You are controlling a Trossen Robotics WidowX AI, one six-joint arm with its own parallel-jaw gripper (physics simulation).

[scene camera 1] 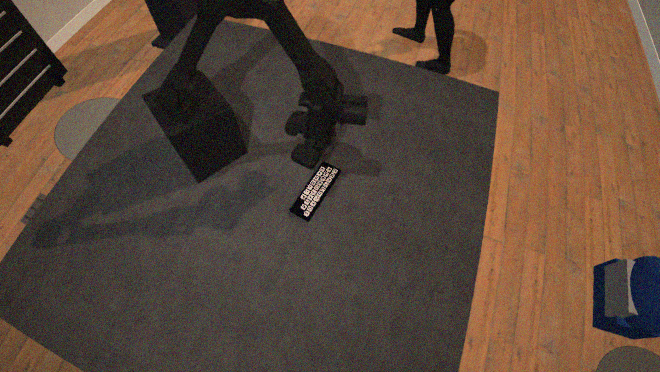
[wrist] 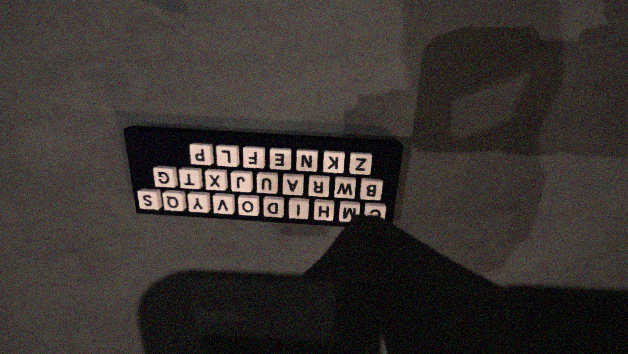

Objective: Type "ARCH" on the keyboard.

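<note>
A black keyboard with white letter keys lies on the dark mat. In the wrist view its letters appear upside down. The A key, the R key and the H key show in full. The C key at the lower right end is partly hidden by the fingertips. My gripper is shut with nothing between its fingers. Its tip overlaps the C and M end of the keyboard in the wrist view; whether it touches a key I cannot tell. In the scene view the arm's dark hand reaches the keyboard's upper end.
The dark mat lies on a wooden floor. A black block stands under the arm's base, left of the keyboard. Dark legs stand beyond the mat's far edge. A blue object is at the right, a black cabinet at the left.
</note>
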